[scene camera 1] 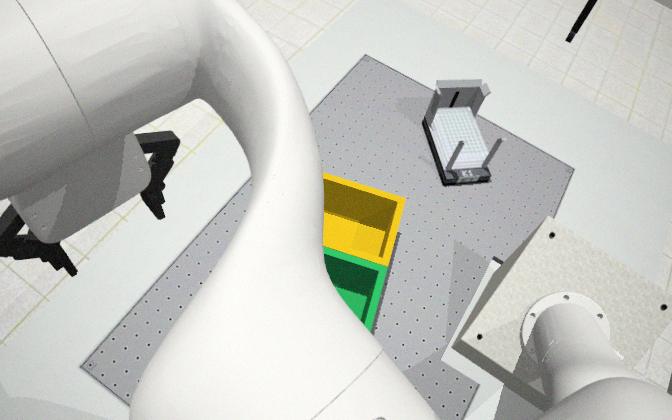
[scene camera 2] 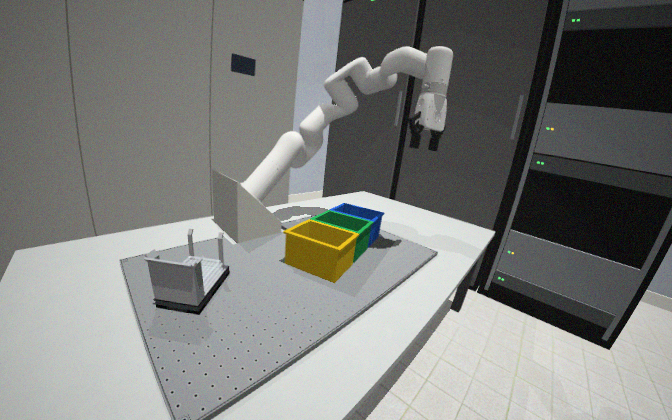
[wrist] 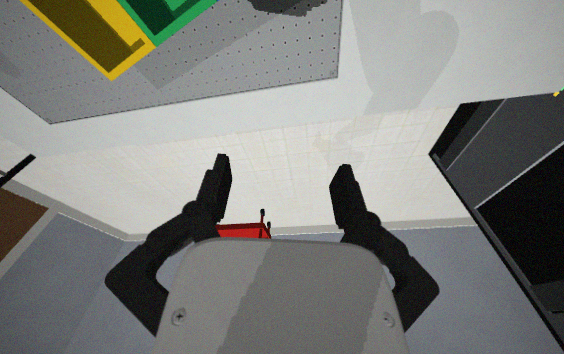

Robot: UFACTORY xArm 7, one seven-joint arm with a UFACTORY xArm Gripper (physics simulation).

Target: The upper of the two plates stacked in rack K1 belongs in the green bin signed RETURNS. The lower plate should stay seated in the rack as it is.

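Places are measured from the arm's base along level axes (x left, y ahead, z down), in centimetres.
Pixels of known places: gripper, fingertip midpoint: (scene camera 1: 111,235) (scene camera 2: 423,149) (wrist: 283,170); arm's base, link origin: (scene camera 1: 564,331) (scene camera 2: 248,197).
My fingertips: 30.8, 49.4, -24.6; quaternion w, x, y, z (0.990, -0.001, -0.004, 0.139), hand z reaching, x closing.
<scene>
Ahead of a thing's pixels: the offset from my fingertips to its top centre, as dx, dy, dz. "*": to the spot under its first point.
Rack K1 @[-60.8, -20.2, +23.2] (scene camera 1: 467,174) (scene camera 2: 175,282) stands on the perforated board, with a tall back wall and two upright posts. Pale gridded plates @[-61.3, -19.8, +30.0] (scene camera 1: 460,130) lie in it between the wall and posts; I cannot clearly tell the upper from the lower. The green bin (scene camera 1: 380,280) (scene camera 2: 361,245) (wrist: 180,25) stands between the yellow and blue bins. Its visible floor part looks bare, and the RETURNS sign cannot be read. My gripper (scene camera 1: 117,246) (scene camera 2: 424,148) (wrist: 283,170) is open and empty, high up and far from the rack, beyond the board's edge.
The yellow bin (scene camera 1: 395,222) (scene camera 2: 315,257) (wrist: 131,61) adjoins the green bin on the rack's side. The blue bin @[* -2.1, -10.9, +31.4] (scene camera 2: 375,232) adjoins its other side. My arm covers part of the bins in scene camera 1. Dark cabinets (scene camera 2: 470,100) stand behind the gripper.
</scene>
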